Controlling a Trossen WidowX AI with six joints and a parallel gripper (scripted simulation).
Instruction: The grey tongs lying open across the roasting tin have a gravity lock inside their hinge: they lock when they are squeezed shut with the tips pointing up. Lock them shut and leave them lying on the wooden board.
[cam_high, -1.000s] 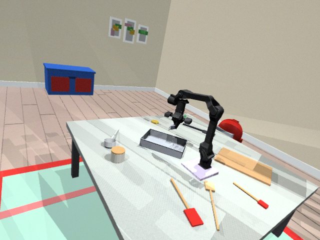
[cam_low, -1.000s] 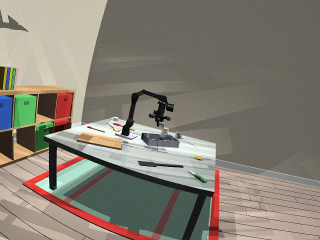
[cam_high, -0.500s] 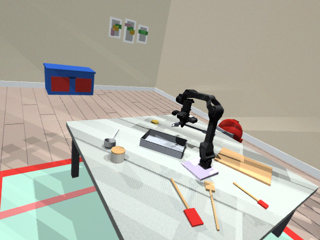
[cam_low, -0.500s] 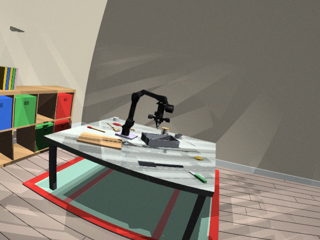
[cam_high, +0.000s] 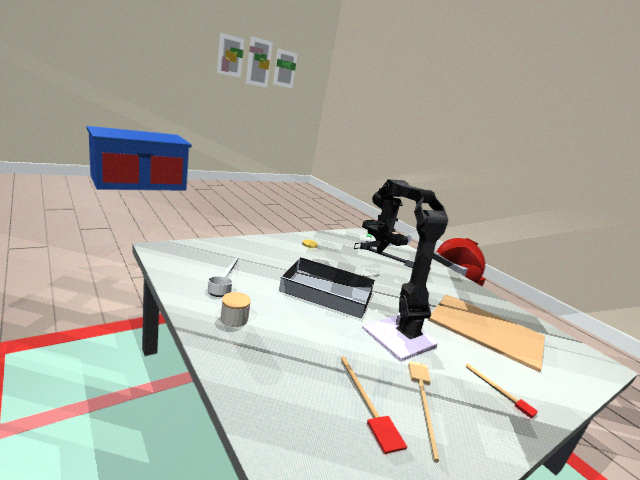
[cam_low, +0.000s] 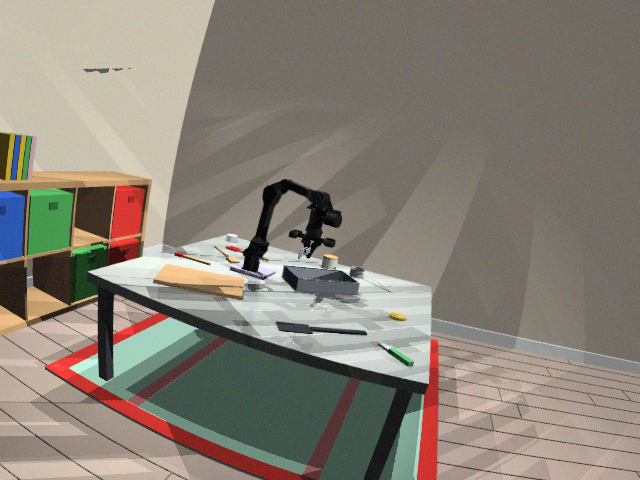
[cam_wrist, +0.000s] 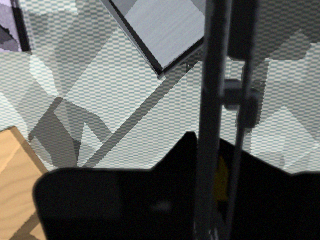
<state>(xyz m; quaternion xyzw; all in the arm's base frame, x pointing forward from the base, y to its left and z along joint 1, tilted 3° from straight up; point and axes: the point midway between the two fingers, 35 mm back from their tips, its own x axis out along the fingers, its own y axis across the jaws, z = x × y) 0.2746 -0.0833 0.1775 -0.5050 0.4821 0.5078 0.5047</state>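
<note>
Right now my gripper tip is 360 mm past the wooden board, 250 mm to the left of it and 150 mm above it. Round my gripper tip: roasting tin 30 mm ahead, 180 mm to the left, 130 mm below; black spatula 170 mm ahead, 360 mm to the right, 150 mm below; yellow disc 420 mm ahead, 10 mm to the left, 150 mm below.
</note>
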